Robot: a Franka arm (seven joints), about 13 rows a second.
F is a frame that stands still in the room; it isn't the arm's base.
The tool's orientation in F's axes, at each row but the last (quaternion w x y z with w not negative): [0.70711, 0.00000, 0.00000, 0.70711]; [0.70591, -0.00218, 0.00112, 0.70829]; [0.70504, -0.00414, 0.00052, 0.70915]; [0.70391, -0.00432, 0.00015, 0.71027]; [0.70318, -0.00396, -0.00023, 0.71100]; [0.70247, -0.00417, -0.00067, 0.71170]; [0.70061, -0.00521, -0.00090, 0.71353]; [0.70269, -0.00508, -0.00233, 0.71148]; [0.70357, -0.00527, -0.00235, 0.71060]
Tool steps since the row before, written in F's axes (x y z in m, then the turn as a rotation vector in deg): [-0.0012, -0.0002, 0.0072, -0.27, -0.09, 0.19]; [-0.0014, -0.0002, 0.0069, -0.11, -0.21, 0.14]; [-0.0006, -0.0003, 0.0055, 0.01, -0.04, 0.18]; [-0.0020, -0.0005, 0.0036, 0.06, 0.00, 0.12]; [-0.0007, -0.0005, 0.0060, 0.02, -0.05, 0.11]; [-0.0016, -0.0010, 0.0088, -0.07, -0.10, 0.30]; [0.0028, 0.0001, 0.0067, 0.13, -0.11, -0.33]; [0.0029, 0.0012, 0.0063, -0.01, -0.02, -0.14]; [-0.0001, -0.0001, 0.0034, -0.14, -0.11, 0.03]
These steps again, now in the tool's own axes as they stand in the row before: [-0.0002, 0.0012, 0.0072, -0.09, 0.27, 0.19]; [-0.0002, 0.0014, 0.0069, -0.21, 0.11, 0.14]; [-0.0003, 0.0006, 0.0055, -0.04, -0.01, 0.18]; [-0.0005, 0.0020, 0.0036, 0.00, -0.06, 0.12]; [-0.0005, 0.0007, 0.0060, -0.05, -0.02, 0.11]; [-0.0010, 0.0016, 0.0088, -0.10, 0.07, 0.30]; [0.0000, -0.0029, 0.0067, -0.11, -0.13, -0.33]; [0.0011, -0.0030, 0.0063, -0.02, 0.01, -0.14]; [-0.0001, 0.0001, 0.0034, -0.11, 0.14, 0.03]
